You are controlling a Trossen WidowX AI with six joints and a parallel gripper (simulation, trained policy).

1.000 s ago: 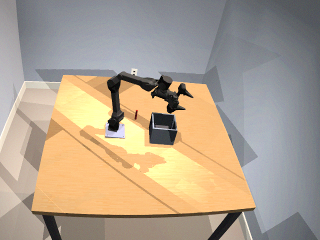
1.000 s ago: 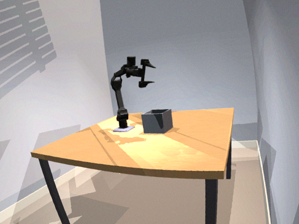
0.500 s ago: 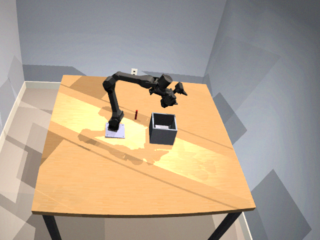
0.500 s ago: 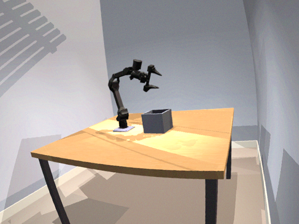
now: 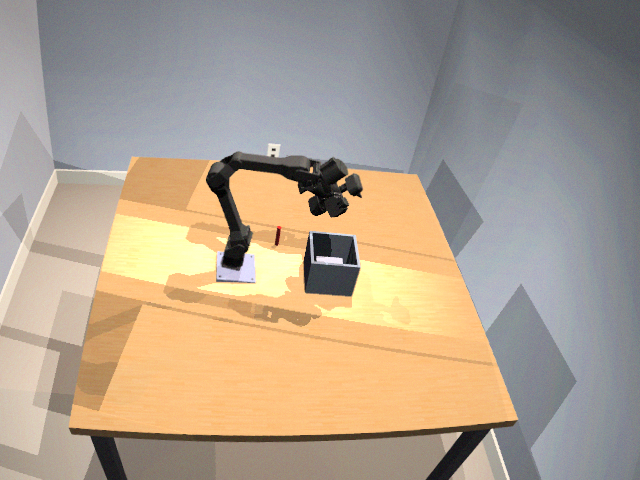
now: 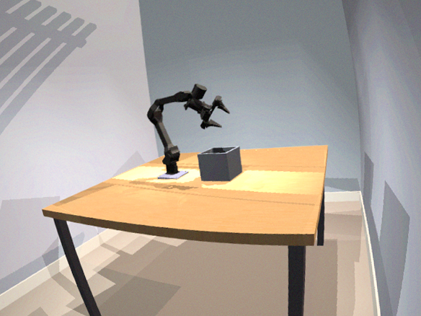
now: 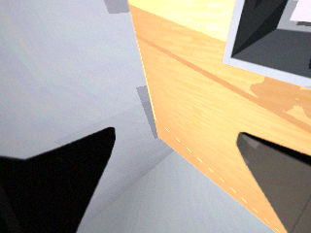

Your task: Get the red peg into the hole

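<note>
My gripper tip is 21 cm past the red peg, 6 cm to the right of it and 24 cm above it.
</note>
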